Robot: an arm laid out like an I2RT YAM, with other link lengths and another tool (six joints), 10 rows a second.
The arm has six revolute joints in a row. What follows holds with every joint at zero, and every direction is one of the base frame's.
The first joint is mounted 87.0 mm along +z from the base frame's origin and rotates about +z.
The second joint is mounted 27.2 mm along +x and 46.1 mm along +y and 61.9 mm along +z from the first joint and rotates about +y.
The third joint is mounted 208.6 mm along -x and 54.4 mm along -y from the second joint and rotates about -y.
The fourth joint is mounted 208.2 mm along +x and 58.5 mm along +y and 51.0 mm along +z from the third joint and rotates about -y.
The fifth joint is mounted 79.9 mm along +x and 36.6 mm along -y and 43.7 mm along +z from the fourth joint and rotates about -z.
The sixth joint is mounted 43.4 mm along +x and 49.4 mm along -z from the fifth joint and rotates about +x.
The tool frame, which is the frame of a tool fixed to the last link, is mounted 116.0 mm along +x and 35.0 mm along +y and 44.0 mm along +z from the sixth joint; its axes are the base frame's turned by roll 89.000, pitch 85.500 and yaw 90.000 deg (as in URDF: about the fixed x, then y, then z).
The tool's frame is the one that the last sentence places.
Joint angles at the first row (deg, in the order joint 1, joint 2, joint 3, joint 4, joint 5, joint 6):
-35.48, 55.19, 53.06, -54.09, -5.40, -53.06
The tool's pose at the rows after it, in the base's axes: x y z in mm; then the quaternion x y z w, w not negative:
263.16, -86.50, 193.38, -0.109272, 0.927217, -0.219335, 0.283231
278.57, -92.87, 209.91, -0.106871, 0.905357, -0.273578, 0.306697
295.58, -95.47, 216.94, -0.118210, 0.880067, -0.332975, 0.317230
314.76, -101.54, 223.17, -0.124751, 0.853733, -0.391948, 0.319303
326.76, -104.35, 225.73, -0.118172, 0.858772, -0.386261, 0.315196
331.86, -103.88, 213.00, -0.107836, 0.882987, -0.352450, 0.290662
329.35, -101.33, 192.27, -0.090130, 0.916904, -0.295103, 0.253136
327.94, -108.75, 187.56, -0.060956, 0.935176, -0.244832, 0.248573
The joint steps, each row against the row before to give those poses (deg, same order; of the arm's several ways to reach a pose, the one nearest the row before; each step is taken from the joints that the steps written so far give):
2.21, -1.93, 1.56, 5.41, 4.60, 2.44
3.83, -0.80, -0.31, 5.93, 5.68, 1.29
5.31, 0.23, -2.12, 7.85, 7.70, -0.81
4.40, 2.44, -1.41, 8.74, 7.85, -2.17
0.57, 4.53, 3.66, -0.29, 0.67, 1.42
-0.01, 5.20, 4.17, -4.77, -0.78, 3.47
-1.09, 5.35, 4.32, -7.57, -2.94, 4.61
-4.02, 3.02, 3.00, -3.68, -5.83, 2.58

